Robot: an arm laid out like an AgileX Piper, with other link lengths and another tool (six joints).
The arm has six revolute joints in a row. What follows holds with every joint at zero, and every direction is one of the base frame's.
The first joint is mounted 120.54 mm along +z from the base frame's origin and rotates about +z.
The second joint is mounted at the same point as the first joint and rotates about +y.
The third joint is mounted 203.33 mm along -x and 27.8 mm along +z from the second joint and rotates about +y.
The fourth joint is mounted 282.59 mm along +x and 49.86 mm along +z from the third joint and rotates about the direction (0.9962, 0, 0.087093).
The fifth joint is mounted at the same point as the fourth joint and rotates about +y.
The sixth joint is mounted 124.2 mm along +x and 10.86 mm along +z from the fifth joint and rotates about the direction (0.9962, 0, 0.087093).
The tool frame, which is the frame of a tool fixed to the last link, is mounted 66.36 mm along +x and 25 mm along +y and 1.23 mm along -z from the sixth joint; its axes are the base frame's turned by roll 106.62, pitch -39.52 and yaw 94.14 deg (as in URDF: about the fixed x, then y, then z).
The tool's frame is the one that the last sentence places.
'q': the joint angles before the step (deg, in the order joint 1, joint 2, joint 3, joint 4, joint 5, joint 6). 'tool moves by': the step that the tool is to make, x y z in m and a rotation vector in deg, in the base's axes. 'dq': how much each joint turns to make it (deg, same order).
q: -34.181 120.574 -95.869 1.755 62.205 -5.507
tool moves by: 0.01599 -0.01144 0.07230 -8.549 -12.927 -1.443
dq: 0.000 -12.576 5.129 -0.099 -8.087 1.284
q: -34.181 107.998 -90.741 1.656 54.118 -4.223
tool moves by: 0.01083 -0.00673 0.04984 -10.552 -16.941 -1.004
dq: 0.001 -13.075 13.085 0.912 -19.969 0.112
